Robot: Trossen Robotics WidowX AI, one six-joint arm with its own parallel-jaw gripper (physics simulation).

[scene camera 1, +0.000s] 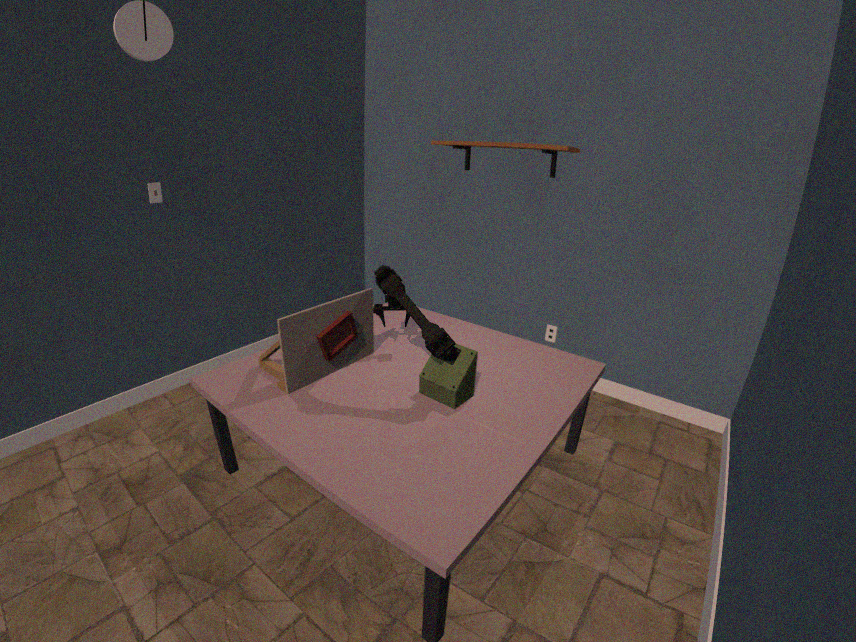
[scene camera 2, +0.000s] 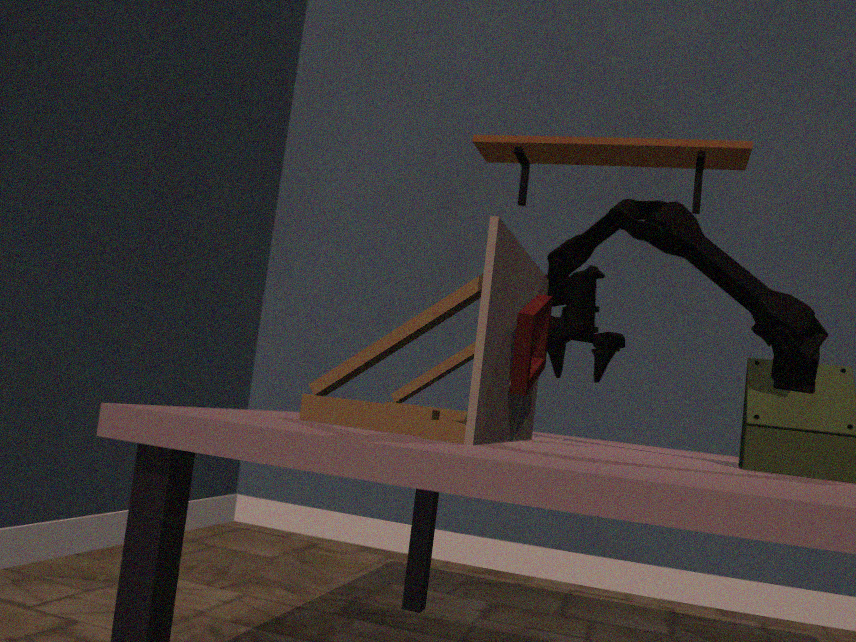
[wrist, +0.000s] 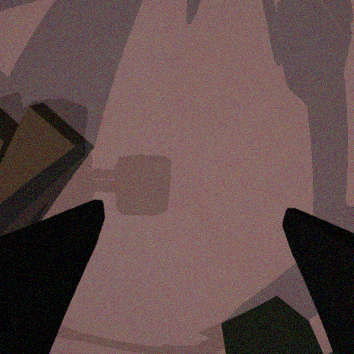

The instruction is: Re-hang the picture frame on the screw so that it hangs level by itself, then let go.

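Observation:
The red picture frame is against the front face of the upright grey board. It sits tilted, its top bar steeper than the board's top edge in scene camera 1. The screw cannot be made out. My gripper is open and empty, fingers pointing down. It hangs above the table, apart from the frame, beyond the board's far end in scene camera 1. The picture frame does not show in the wrist view.
Wooden braces and a wooden base stand behind the board; a wooden part shows at the wrist view's left. My arm stands on a green box on the pink table. A shelf is on the wall.

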